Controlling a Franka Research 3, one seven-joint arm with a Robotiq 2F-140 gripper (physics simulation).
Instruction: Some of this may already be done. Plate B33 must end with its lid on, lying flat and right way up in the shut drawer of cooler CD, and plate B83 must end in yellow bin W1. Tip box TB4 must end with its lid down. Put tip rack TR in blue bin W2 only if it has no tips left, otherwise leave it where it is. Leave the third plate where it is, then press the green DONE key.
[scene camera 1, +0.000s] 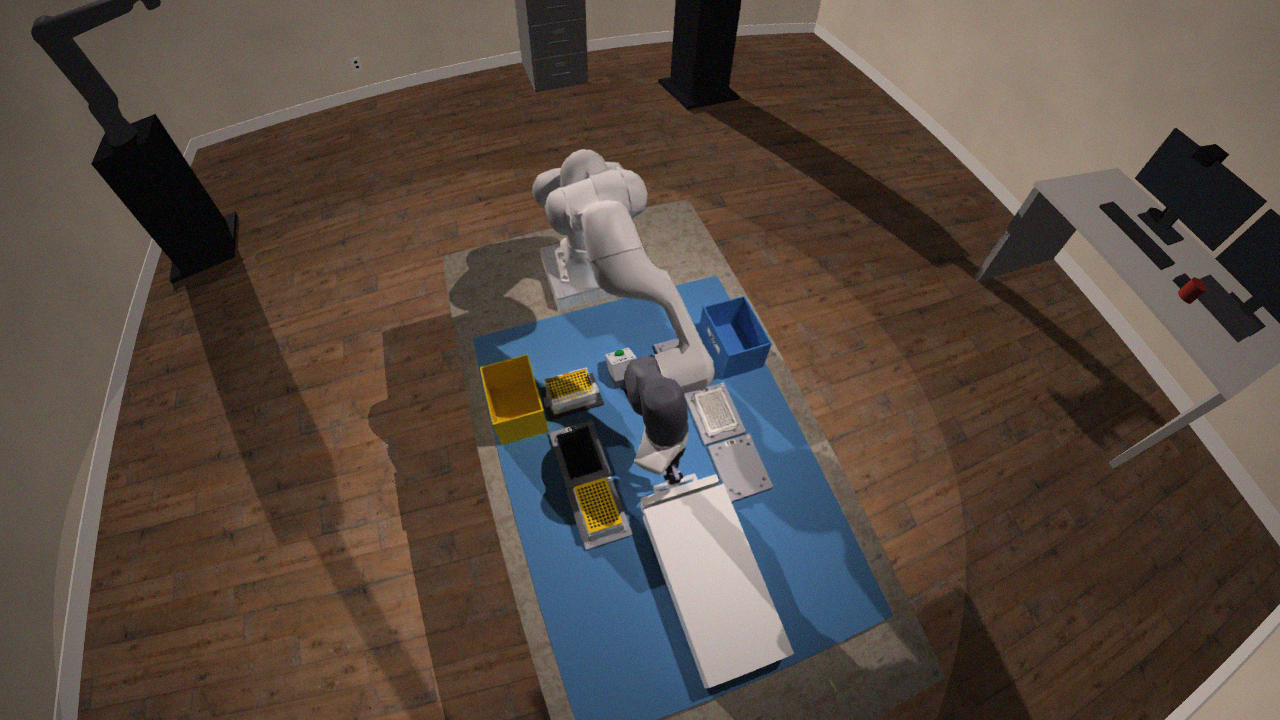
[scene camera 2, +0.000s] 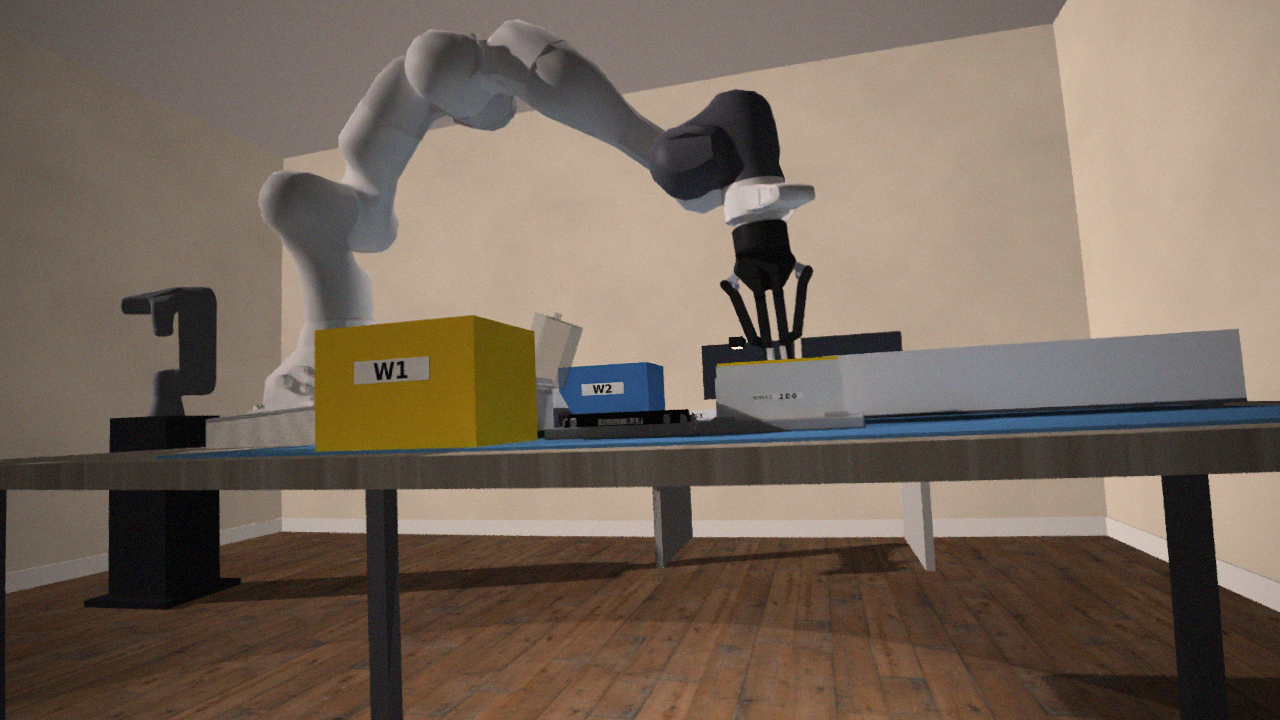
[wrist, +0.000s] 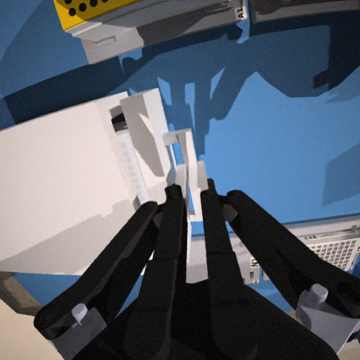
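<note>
My gripper (scene camera 1: 674, 477) (scene camera 2: 780, 354) (wrist: 192, 173) is shut on the white handle (wrist: 187, 147) of the cooler drawer. The drawer front (scene camera 1: 682, 491) (wrist: 145, 130) stands a little out from the white cooler (scene camera 1: 720, 582) (scene camera 2: 1047, 368) (wrist: 55, 185). Part of a white plate (wrist: 131, 165) shows in the gap; its label is hidden. Another white plate (scene camera 1: 716, 410) (wrist: 336, 253) lies on a grey stand. Yellow bin W1 (scene camera 1: 512, 398) (scene camera 2: 411, 394) looks empty inside. A tip box (scene camera 1: 571, 386) stands beside it; a pale lid (scene camera 2: 556, 347) is tilted up. The green DONE key (scene camera 1: 619, 353) is in view.
Blue bin W2 (scene camera 1: 735, 335) (scene camera 2: 617, 386) stands near the arm. A yellow-topped rack (scene camera 1: 597, 505) (scene camera 2: 778, 390) (wrist: 90, 12) stands beside the cooler, next to a dark open tray (scene camera 1: 581, 450). Stand N1 (scene camera 1: 742, 467) lies across from it.
</note>
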